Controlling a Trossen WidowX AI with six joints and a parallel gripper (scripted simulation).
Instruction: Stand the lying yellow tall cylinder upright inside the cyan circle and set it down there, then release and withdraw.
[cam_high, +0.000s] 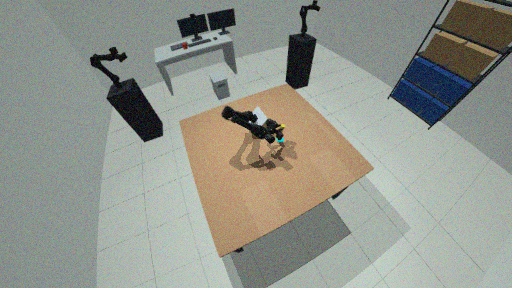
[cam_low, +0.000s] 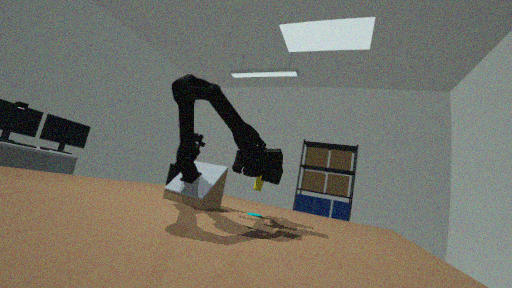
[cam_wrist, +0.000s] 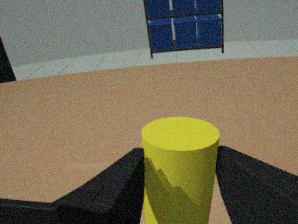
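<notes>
Now: gripper tip 150 mm above the cyan circle, 10 mm to the left of it and 10 mm short of it. Round my gripper tip: yellow tall cylinder (20 mm below).
</notes>
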